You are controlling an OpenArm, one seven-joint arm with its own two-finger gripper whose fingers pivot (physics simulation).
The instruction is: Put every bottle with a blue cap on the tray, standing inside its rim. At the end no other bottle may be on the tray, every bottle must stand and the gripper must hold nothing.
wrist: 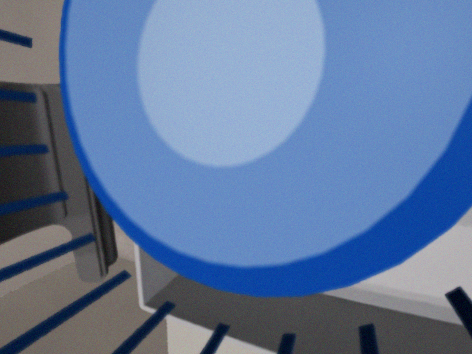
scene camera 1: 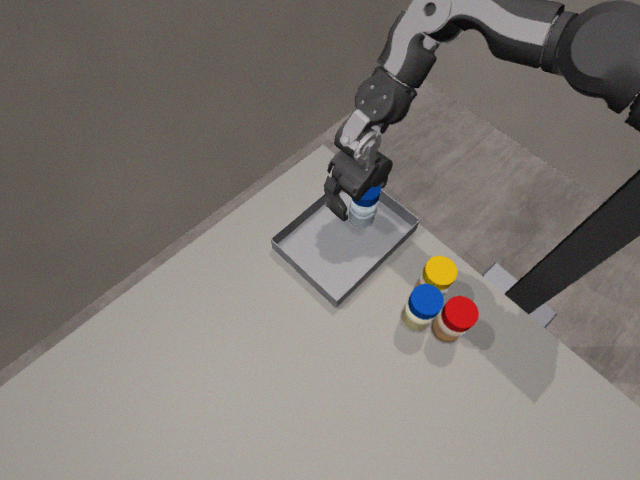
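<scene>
A clear bottle with a blue cap (scene camera 1: 363, 212) (wrist: 250, 215) stands upright in the back part of the grey tray (scene camera 1: 334, 283) (wrist: 215, 312), inside its rim. My gripper (scene camera 1: 362, 204) is open around this bottle, pointing down. One finger stands clear of it, with a gap, in the scene view; the other finger is mostly hidden. The blue cap fills much of the wrist view. A second blue-capped bottle (scene camera 1: 424, 302), with pale yellow contents, stands upright on the table, outside the tray.
A yellow-capped bottle (scene camera 1: 439, 272) and a red-capped bottle (scene camera 1: 459, 315) stand close beside the second blue-capped bottle, to the right of the tray. The table's edge (scene camera 1: 516, 305) runs behind them. A dark post (scene camera 1: 584, 240) rises beyond that edge.
</scene>
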